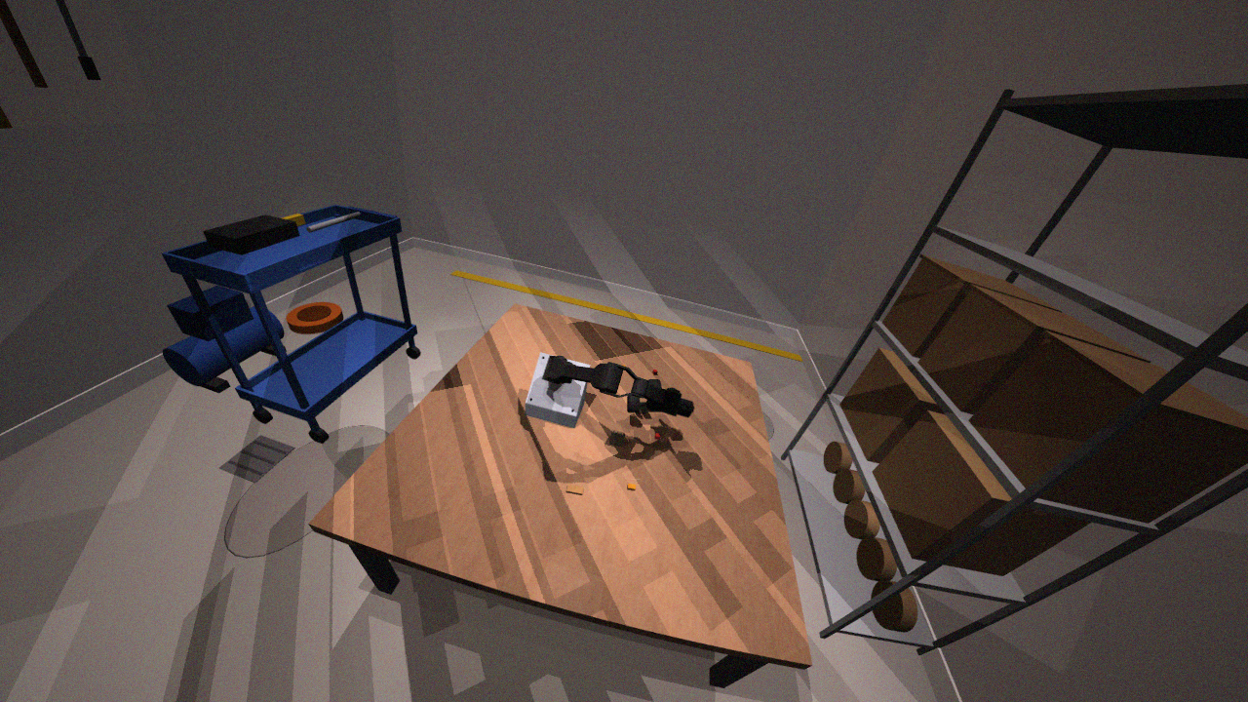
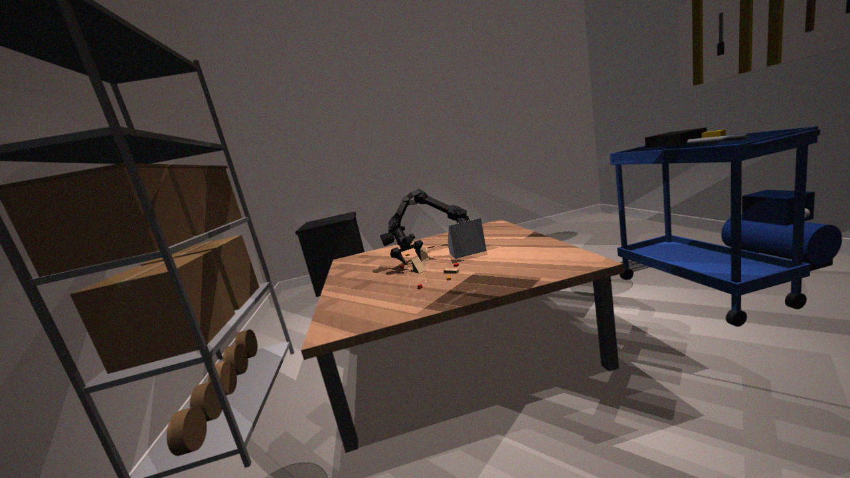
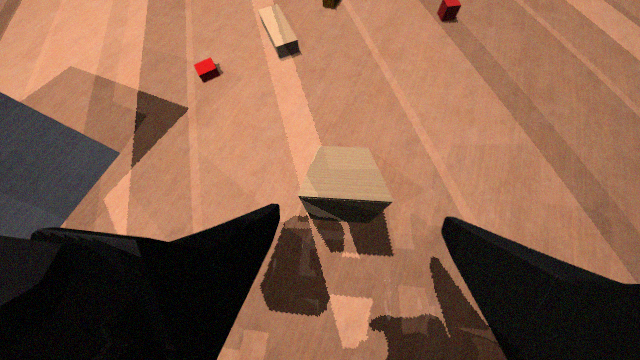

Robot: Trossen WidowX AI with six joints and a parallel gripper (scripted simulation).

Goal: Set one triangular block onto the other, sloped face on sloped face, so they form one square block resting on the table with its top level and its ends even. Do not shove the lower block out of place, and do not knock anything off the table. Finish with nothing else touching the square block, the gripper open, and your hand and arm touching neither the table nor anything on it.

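The pale triangular block is 3 cm below my gripper tip, 2 cm to the left of it and 2 cm behind it. From my gripper tip the other things lie so: pale flat bar (19 cm to the left, 15 cm behind, 4 cm below).
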